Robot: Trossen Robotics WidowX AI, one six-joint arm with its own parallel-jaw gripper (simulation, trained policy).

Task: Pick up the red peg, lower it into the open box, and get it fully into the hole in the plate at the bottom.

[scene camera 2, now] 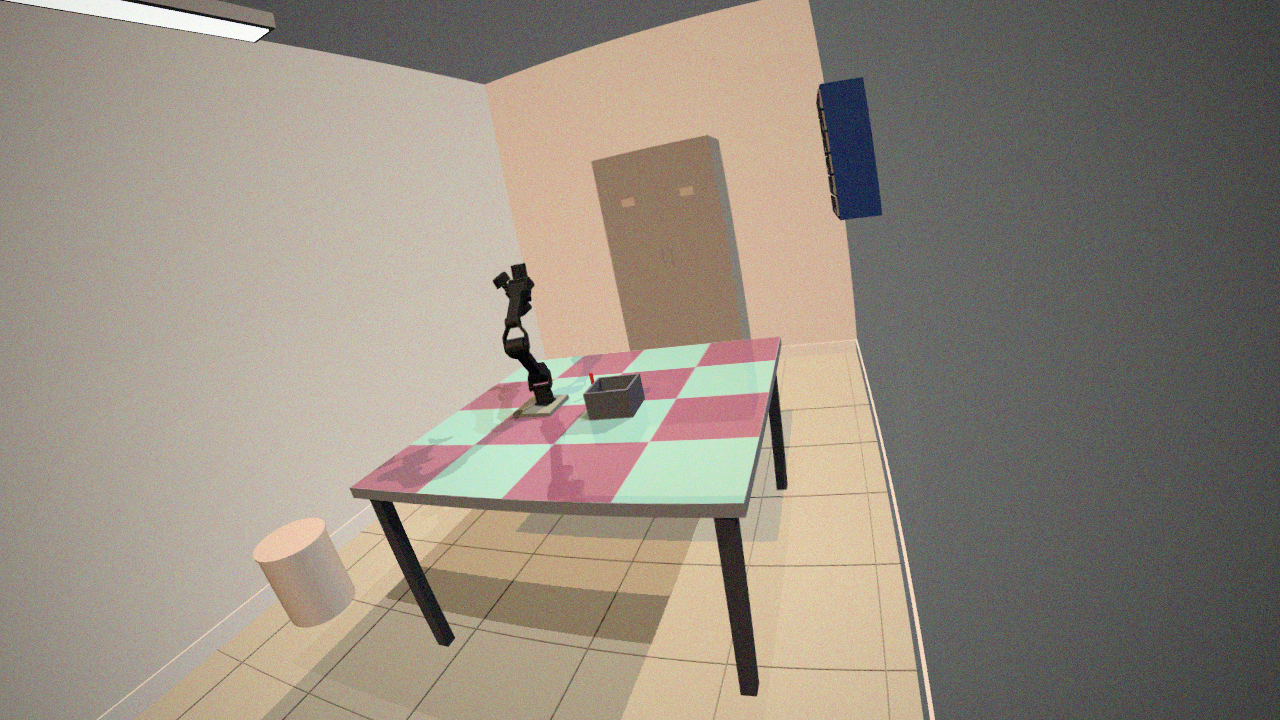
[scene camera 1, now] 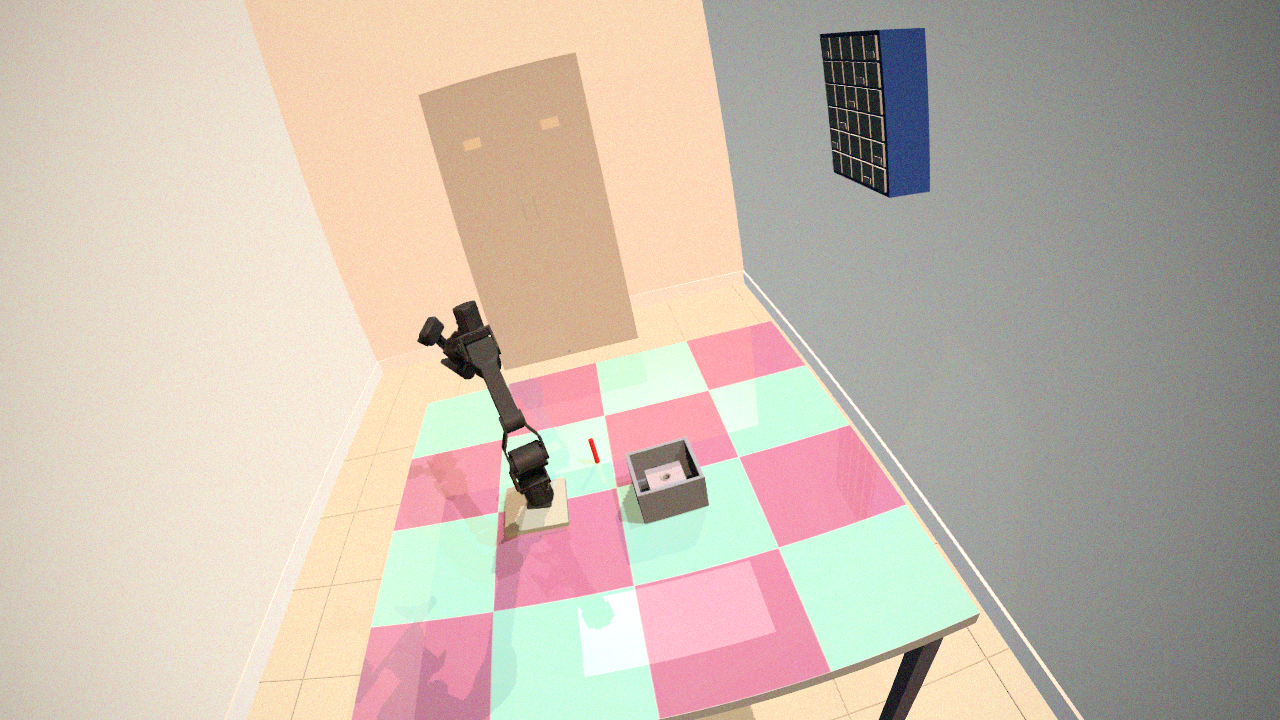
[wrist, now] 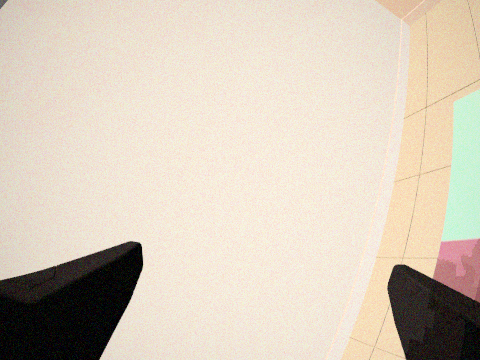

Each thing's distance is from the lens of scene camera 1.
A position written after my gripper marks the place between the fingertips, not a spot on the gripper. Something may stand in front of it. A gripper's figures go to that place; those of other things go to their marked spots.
my gripper (scene camera 1: 429, 350): 142 cm
grey box (scene camera 1: 674, 499): 130 cm
plate (scene camera 1: 670, 473): 136 cm
